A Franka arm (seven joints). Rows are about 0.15 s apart.
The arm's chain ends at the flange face. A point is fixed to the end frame.
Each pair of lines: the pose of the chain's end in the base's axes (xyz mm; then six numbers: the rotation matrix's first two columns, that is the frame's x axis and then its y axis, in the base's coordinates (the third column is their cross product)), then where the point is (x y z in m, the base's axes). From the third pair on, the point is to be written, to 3 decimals.
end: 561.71 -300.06 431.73 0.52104 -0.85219 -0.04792 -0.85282 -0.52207 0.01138
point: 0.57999 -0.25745 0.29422
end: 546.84 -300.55 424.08 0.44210 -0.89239 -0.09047 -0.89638 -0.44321 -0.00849
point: 0.56873 -0.25334 0.28861
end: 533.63 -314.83 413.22 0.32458 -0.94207 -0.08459 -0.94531 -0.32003 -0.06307
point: 0.569 -0.269 0.280
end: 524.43 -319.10 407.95 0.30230 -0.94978 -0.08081 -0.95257 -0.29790 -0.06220
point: 0.561 -0.275 0.275
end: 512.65 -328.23 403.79 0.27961 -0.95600 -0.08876 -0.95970 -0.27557 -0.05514
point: 0.549 -0.284 0.270
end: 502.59 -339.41 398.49 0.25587 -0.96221 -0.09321 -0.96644 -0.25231 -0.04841
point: 0.539 -0.296 0.265
